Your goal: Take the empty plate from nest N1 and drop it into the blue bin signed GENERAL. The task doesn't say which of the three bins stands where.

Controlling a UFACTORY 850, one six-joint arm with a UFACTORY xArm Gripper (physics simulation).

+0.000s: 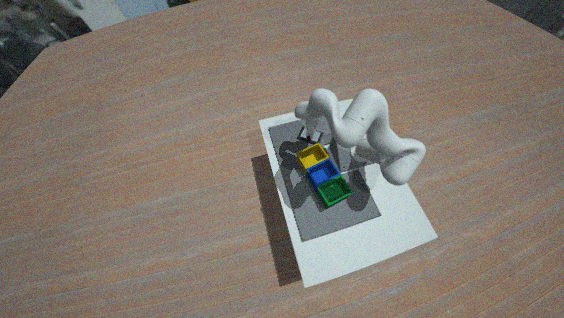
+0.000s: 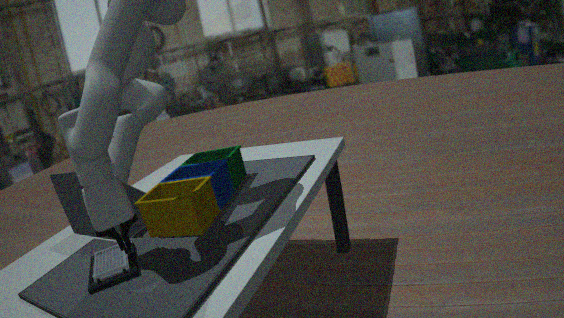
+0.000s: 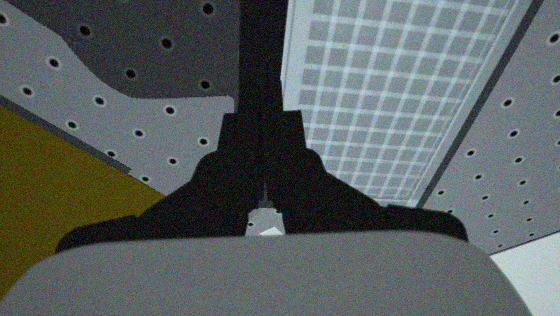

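The empty plate [image 2: 111,261] [image 3: 395,95], pale with a grid of wells, lies in a black-rimmed nest [image 2: 114,283] [image 3: 477,107]. No label reading N1 can be made out. My gripper [image 2: 128,247] [image 3: 264,111] is shut with nothing between its fingers. Its fingertips are low at the nest's side nearer the yellow bin, beside the plate; whether they touch the rim cannot be told. The blue bin [image 1: 323,172] [image 2: 223,182] stands between the yellow and green bins. No sign is legible on it.
The yellow bin [image 1: 312,157] [image 2: 180,215] [image 3: 55,200] is nearest the gripper; the green bin [image 1: 335,191] [image 2: 237,167] is farthest. The bins stand on a dark perforated mat [image 1: 345,220] [image 2: 285,167] on the white table [image 1: 390,240]. A grey upright panel [image 2: 69,202] stands behind the gripper.
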